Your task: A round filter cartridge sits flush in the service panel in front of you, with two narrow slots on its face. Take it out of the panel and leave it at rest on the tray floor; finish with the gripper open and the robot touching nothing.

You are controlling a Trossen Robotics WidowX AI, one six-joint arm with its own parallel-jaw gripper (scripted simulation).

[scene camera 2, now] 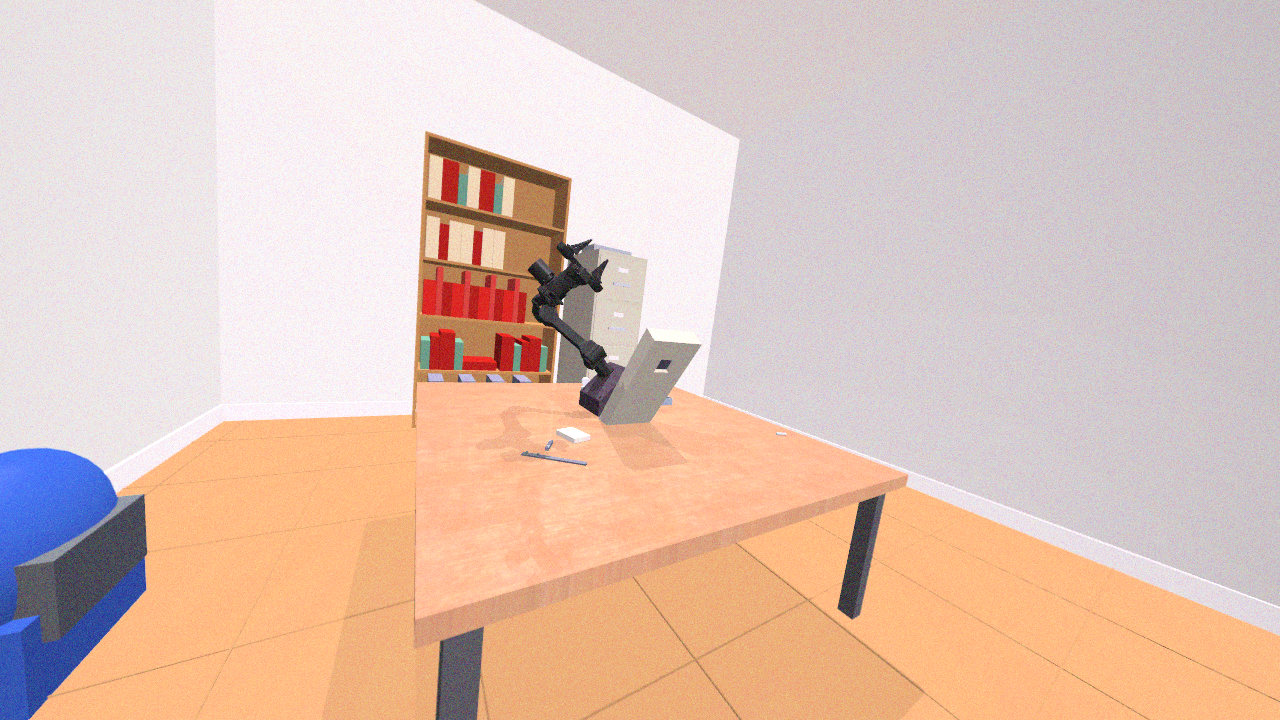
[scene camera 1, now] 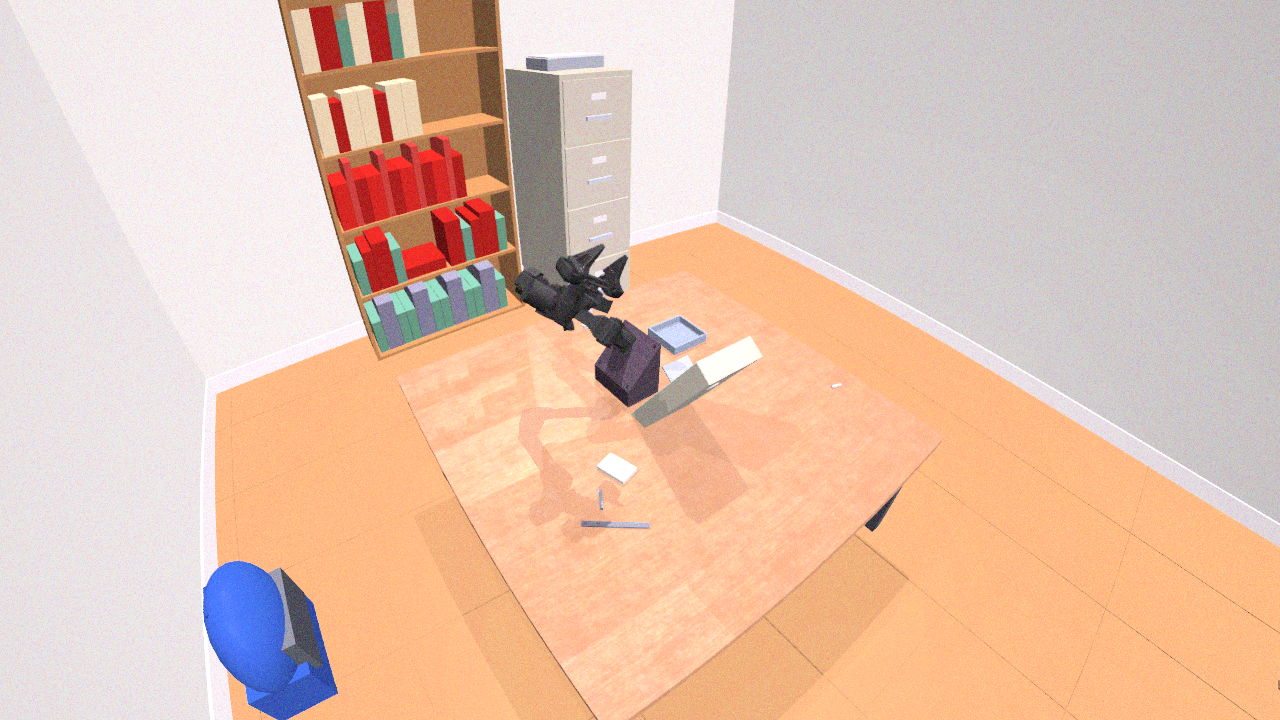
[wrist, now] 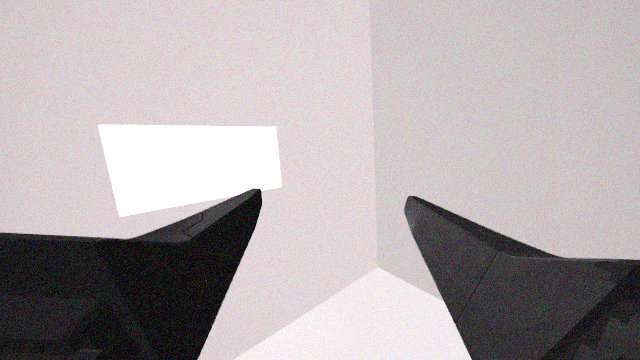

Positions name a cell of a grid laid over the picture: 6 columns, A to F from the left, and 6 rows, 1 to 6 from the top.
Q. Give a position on a blue-grey tray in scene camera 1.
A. At D3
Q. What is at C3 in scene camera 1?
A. My gripper.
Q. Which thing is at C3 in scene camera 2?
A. My gripper.
